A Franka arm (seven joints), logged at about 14 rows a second.
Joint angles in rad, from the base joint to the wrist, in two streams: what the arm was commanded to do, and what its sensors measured. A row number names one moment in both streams.
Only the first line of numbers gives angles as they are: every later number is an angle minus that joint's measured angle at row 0.
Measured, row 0:
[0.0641, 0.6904, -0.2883, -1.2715, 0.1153, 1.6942, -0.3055]
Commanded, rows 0 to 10:
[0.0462, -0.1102, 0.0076, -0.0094, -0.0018, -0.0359, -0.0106]
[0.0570, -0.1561, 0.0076, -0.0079, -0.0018, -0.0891, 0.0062]
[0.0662, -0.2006, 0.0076, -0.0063, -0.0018, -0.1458, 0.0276]
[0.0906, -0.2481, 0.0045, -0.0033, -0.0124, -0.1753, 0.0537]
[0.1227, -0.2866, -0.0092, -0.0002, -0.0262, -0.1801, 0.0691]
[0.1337, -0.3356, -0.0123, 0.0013, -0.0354, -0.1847, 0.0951]
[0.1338, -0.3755, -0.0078, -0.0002, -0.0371, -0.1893, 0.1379]
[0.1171, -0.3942, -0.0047, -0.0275, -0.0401, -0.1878, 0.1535]
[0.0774, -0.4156, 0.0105, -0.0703, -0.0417, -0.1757, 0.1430]
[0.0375, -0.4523, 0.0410, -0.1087, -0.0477, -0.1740, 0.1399]
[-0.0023, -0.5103, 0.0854, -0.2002, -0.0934, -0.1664, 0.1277]
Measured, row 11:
[0.0727, -0.4152, 0.0152, -0.0369, -0.0439, -0.1961, 0.1243]
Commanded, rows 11 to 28:
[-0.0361, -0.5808, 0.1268, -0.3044, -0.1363, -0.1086, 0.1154]
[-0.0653, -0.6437, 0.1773, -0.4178, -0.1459, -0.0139, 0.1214]
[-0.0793, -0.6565, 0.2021, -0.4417, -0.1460, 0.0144, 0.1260]
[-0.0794, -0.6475, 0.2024, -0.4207, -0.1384, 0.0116, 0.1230]
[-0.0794, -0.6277, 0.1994, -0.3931, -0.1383, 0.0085, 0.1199]
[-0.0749, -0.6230, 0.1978, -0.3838, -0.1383, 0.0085, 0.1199]
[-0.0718, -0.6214, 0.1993, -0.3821, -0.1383, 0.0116, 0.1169]
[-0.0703, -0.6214, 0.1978, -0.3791, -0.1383, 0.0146, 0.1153]
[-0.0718, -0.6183, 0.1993, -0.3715, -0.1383, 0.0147, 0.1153]
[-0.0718, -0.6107, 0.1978, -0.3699, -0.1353, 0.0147, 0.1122]
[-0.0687, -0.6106, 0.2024, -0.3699, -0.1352, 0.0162, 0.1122]
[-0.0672, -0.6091, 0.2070, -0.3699, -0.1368, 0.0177, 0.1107]
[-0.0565, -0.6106, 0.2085, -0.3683, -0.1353, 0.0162, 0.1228]
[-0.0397, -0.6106, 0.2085, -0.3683, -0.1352, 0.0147, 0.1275]
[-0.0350, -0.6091, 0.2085, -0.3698, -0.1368, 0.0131, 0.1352]
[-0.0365, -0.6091, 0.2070, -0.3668, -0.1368, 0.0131, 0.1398]
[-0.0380, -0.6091, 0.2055, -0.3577, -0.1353, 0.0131, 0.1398]
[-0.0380, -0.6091, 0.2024, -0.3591, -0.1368, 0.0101, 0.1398]
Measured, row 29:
[-0.0362, -0.6039, 0.2041, -0.3650, -0.1194, 0.0099, 0.1197]
